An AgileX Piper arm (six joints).
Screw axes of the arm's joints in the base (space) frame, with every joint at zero. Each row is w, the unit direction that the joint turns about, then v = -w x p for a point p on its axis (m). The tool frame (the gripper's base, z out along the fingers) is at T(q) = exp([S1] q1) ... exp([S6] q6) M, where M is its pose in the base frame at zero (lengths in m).
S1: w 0 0 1 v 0 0 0
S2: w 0 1 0 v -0.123 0 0
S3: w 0 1 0 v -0.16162 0 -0.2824
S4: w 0.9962 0 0.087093 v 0 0.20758 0
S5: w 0 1 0 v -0.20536 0 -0.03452
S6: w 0.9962 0 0.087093 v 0 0.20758 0
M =
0.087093 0 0.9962 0.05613
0 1 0 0
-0.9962 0 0.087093 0.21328
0 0 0 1
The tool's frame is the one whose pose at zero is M.
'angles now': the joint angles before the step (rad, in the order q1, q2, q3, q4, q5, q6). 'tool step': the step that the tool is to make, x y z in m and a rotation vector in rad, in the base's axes. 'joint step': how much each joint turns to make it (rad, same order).
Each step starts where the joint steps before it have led.
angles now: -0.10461, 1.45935, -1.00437, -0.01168, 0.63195, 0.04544
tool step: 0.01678, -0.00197, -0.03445, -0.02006, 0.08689, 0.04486
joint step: 0.00004, 0.11728, 0.00000, -0.00488, -0.03334, -0.04907
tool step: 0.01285, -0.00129, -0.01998, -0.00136, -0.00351, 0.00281
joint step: 0.00006, 0.07223, 0.00000, -0.00129, -0.07588, -0.00111
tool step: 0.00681, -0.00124, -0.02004, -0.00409, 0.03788, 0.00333
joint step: -0.00004, 0.06382, -0.00001, -0.01265, -0.02652, 0.00471
